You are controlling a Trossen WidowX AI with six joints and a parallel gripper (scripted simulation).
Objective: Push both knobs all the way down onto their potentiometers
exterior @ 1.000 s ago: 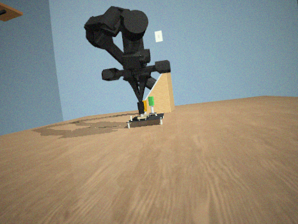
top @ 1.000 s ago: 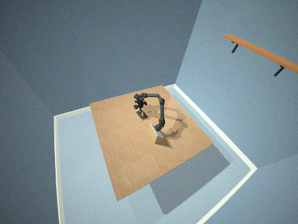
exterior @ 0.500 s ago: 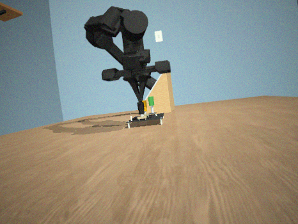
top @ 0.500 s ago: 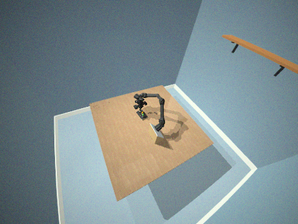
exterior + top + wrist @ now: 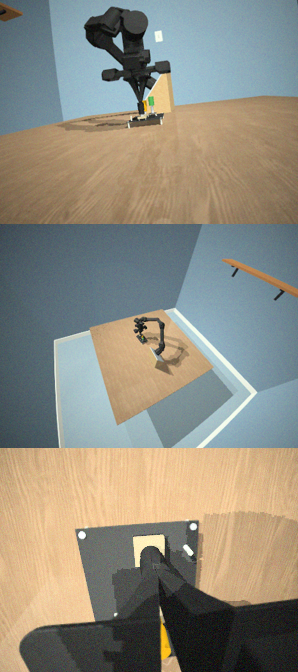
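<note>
Now: gripper tip 1 cm above the black knob. Also, from my gripper tip: yellow knob: 6 cm behind, 1 cm to the right, 2 cm below.
</note>
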